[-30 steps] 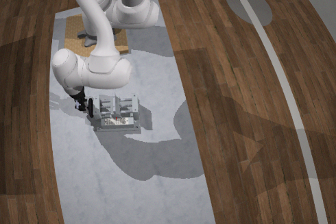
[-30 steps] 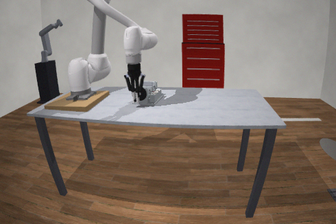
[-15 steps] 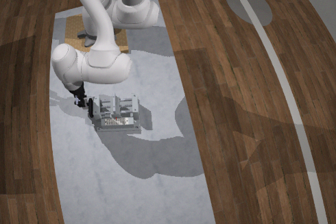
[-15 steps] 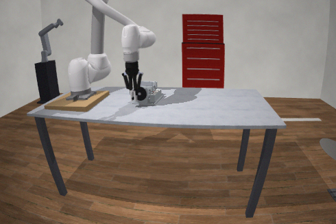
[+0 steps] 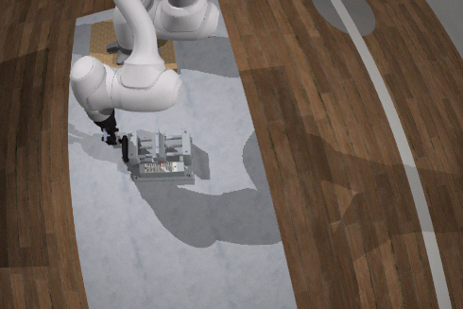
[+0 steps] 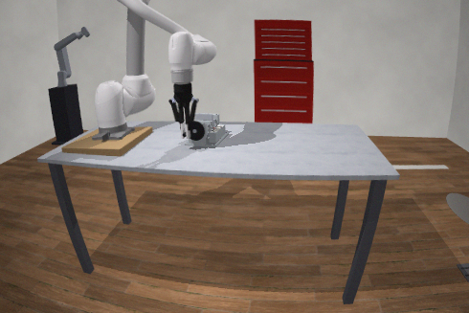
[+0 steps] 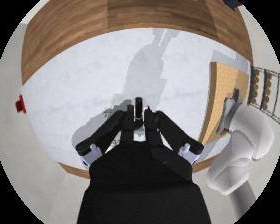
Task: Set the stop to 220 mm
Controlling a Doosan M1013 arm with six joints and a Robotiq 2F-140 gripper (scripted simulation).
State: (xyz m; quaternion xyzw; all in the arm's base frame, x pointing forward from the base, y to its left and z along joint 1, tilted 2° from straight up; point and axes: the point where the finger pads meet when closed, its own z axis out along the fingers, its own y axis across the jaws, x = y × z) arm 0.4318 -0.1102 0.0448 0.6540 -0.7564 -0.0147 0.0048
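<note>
My hand is 140 mm to the right of the grey stop fixture and 60 mm short of it. From my hand the other things lie so: black handwheel (20 mm to the left, 10 mm below, 10 mm ahead).
</note>
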